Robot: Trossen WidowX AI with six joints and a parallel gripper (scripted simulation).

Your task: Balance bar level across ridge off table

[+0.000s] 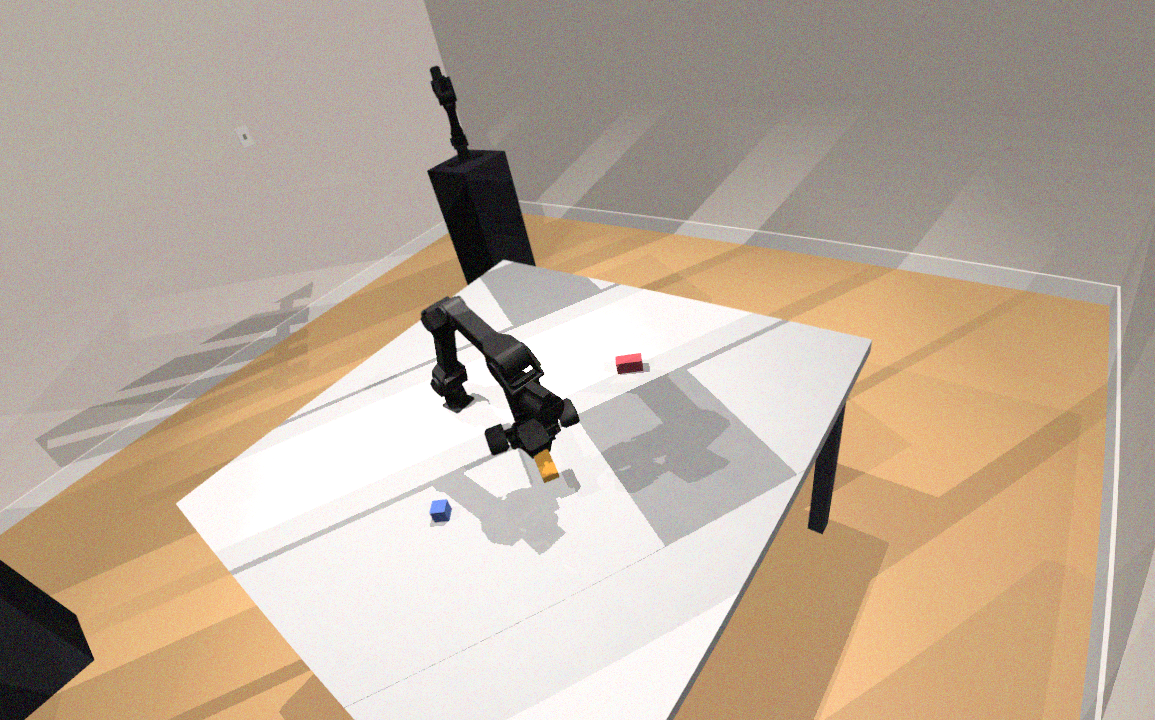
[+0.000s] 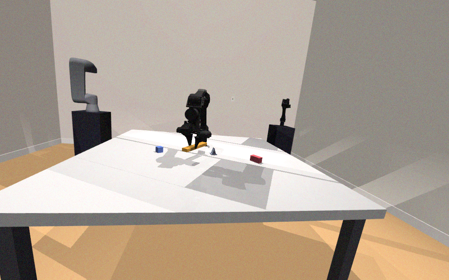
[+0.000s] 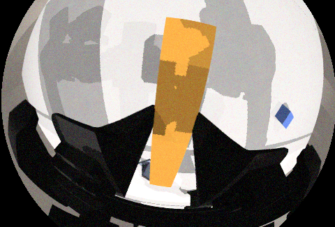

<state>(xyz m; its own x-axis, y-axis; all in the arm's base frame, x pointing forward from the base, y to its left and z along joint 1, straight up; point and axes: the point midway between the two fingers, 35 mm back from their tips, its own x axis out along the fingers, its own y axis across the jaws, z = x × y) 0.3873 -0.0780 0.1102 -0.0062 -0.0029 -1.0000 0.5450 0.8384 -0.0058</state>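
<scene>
Now: gripper tip 2 cm to the right of the orange bar and 2 cm past it. From my gripper tip the other things lie so: small blue cube (20 cm to the right, 14 cm behind, 6 cm below); red block (38 cm to the left, 6 cm below, 4 cm behind).
</scene>
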